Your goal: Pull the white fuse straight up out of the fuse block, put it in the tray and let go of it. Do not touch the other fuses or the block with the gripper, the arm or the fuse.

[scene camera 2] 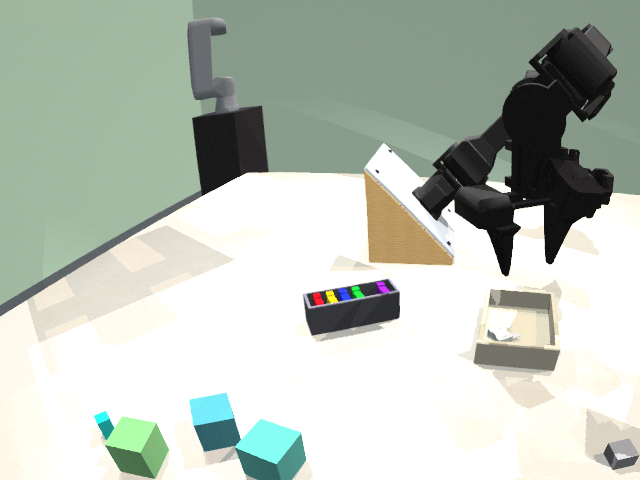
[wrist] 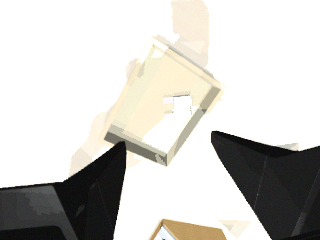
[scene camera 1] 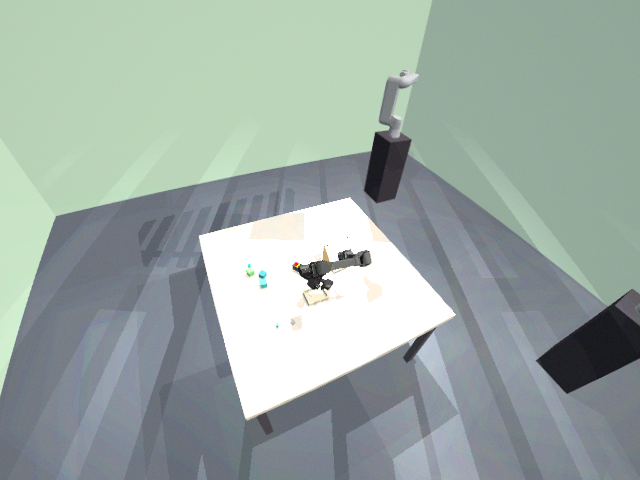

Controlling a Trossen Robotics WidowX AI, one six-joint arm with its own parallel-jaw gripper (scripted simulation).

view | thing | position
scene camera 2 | my gripper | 527, 269
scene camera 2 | beige tray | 533, 314
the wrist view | my gripper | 169, 141
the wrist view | beige tray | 137, 118
